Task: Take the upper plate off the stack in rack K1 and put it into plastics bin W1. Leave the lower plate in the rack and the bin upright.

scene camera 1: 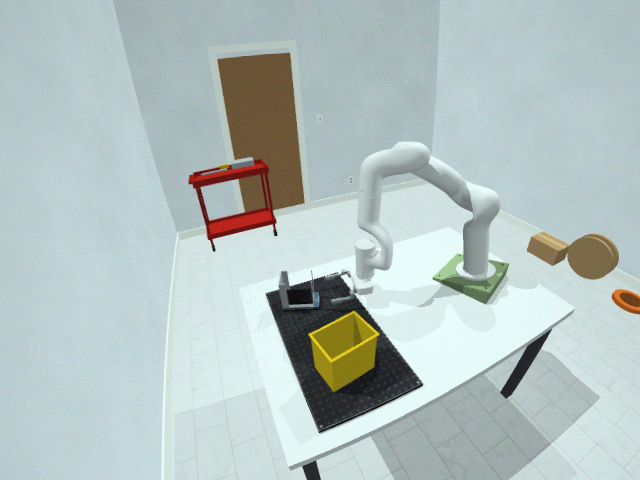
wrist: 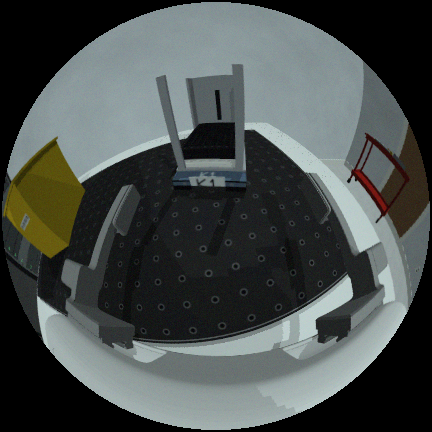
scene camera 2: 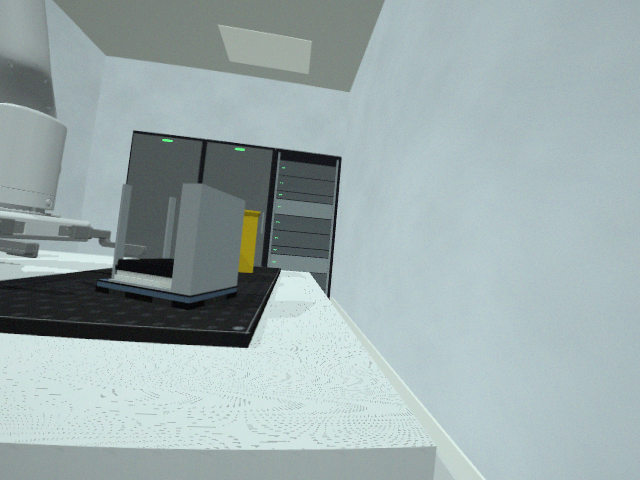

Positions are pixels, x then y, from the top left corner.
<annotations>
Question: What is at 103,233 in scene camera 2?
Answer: The gripper.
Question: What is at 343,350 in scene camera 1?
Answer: A yellow bin W1.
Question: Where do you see a yellow bin W1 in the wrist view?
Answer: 49,194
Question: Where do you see a yellow bin W1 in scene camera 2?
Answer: At 250,222
</annotations>
